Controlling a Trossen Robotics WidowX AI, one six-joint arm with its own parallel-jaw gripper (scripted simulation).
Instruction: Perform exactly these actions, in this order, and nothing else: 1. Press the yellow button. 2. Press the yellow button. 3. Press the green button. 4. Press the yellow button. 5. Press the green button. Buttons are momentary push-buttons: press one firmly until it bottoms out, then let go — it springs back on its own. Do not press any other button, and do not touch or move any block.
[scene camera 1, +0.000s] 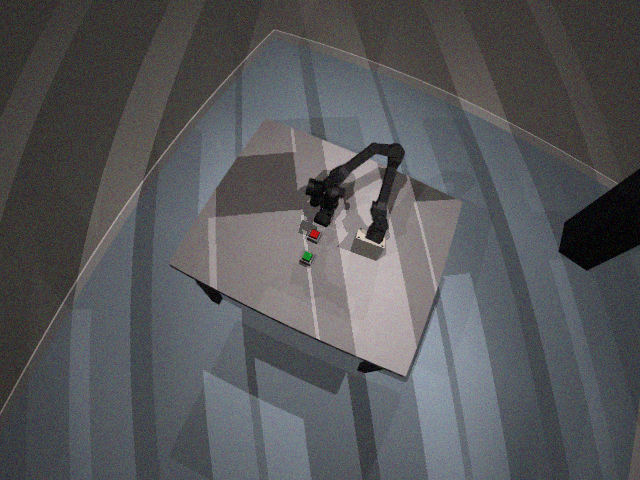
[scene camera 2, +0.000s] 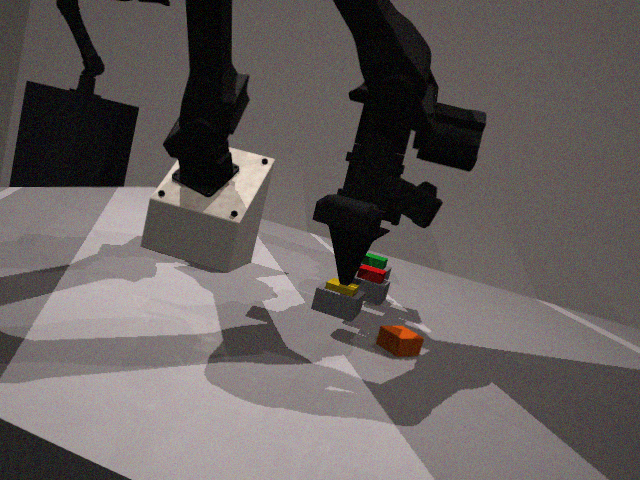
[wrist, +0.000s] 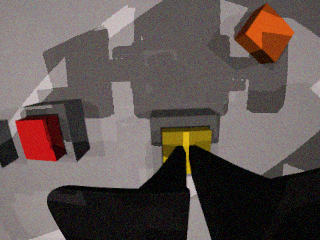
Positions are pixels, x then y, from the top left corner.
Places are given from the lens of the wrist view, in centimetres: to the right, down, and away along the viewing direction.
my gripper (wrist: 185, 152): 2, 2, 10
yellow button (wrist: 170, 138): 1, 1, 10
